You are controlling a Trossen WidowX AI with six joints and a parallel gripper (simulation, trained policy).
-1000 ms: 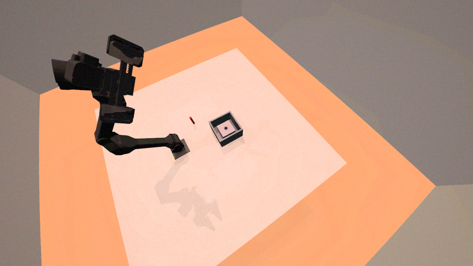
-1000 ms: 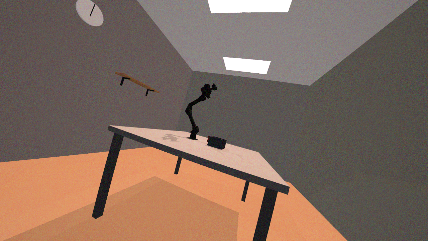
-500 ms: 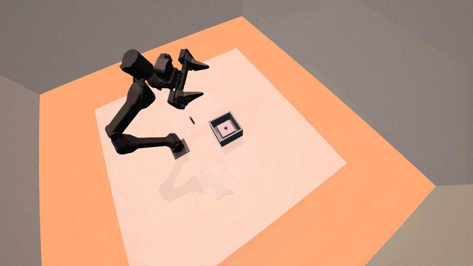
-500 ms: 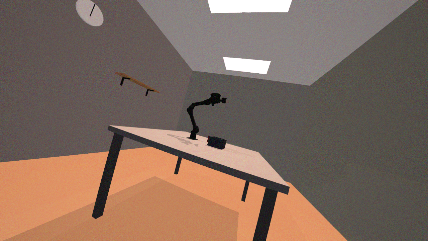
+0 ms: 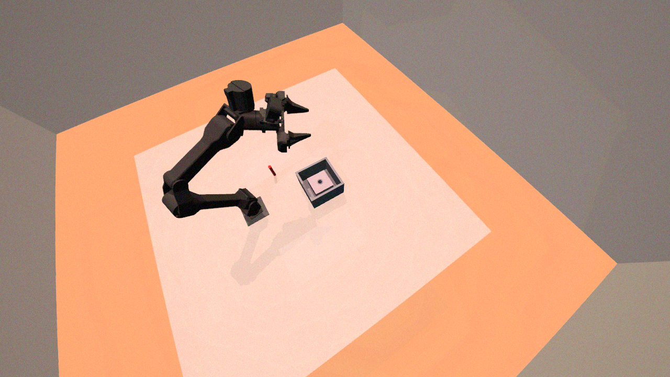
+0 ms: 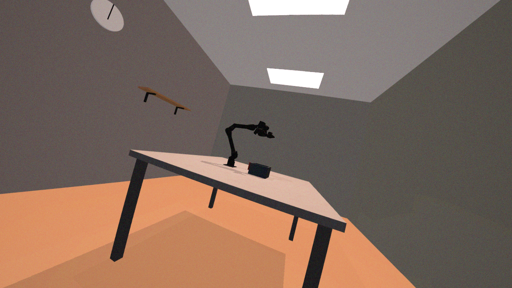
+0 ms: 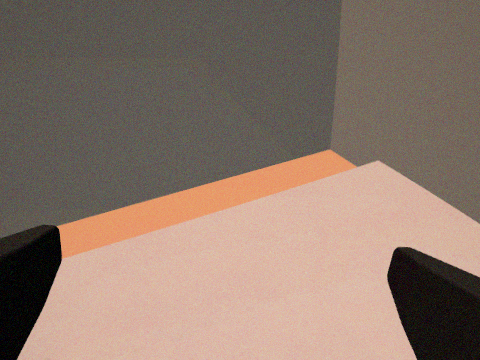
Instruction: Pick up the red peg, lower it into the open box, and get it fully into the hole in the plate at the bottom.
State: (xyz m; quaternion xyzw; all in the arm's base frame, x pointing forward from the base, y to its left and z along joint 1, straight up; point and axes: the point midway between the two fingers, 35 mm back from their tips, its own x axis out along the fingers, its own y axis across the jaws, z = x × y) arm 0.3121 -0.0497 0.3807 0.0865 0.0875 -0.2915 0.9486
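My gripper tip is 160 mm past the red peg, 160 mm to the right of it and 340 mm above it. Round my gripper tip: dark box: 30 mm behind, 40 mm to the right, 350 mm below; then pale plate: 30 mm behind, 40 mm to the right, 330 mm below.
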